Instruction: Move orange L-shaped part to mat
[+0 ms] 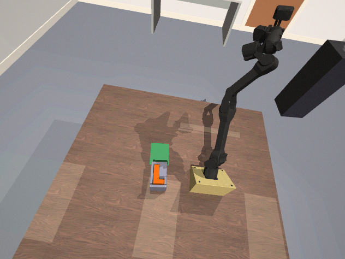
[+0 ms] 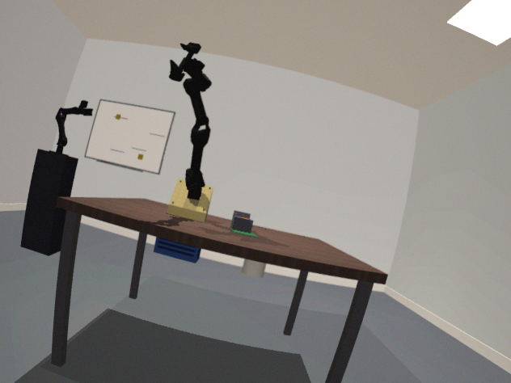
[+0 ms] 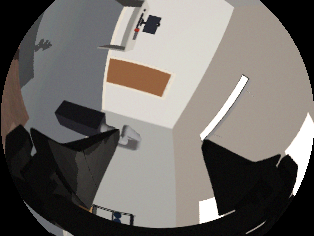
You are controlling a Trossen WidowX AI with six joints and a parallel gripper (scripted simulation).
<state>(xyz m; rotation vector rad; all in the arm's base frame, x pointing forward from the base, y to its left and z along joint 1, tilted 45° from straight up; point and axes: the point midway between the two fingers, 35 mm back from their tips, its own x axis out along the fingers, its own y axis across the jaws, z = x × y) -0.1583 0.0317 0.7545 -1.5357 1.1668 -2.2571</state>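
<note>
Now: the orange L-shaped part 630 mm below my gripper tip, 540 mm to the left of it and 480 mm ahead of it. From my gripper tip the other things lie so: green mat: 690 mm below, 490 mm ahead, 370 mm to the left.
</note>
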